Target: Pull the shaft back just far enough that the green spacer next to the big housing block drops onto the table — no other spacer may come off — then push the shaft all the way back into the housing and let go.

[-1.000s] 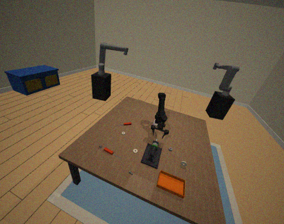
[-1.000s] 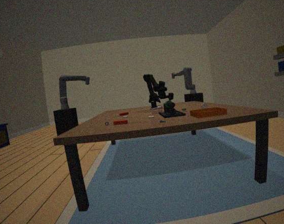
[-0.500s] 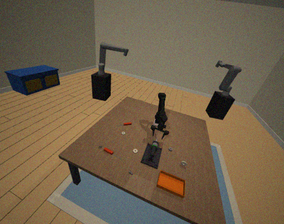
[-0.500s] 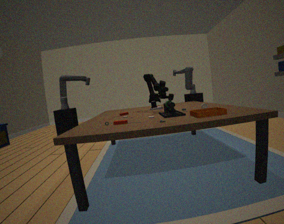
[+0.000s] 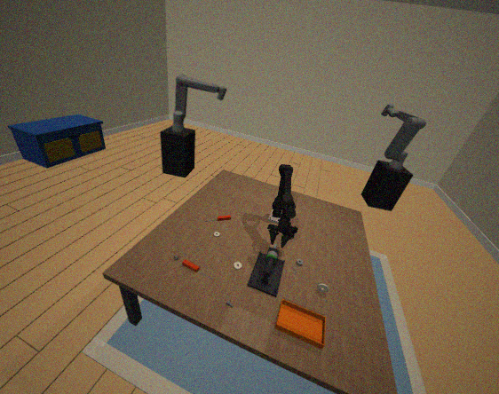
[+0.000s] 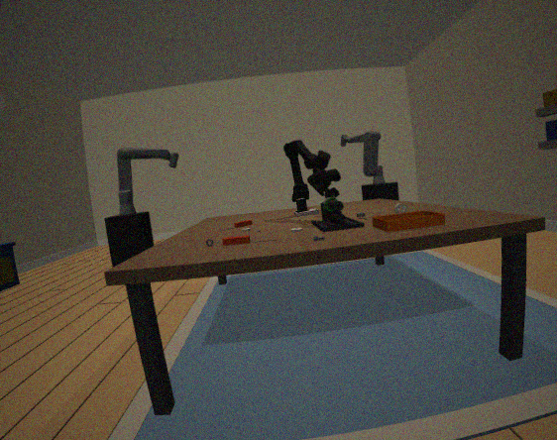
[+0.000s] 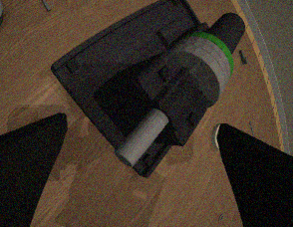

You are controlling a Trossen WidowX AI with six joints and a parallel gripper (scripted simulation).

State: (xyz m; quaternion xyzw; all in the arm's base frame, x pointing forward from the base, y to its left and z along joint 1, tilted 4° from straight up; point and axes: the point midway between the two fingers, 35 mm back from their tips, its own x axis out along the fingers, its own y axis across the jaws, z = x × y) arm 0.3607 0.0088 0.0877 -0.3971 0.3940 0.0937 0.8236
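My gripper tip is 6 cm short of the pale grey shaft, 2 cm to the left of it and 1 cm above it. From my gripper tip the other things lie so: dark baseplate (12 cm ahead, 3 cm to the right, 4 cm below); then washer (15 cm to the left, 8 cm below); then green spacer (9 cm ahead, 2 cm to the right, 1 cm below).
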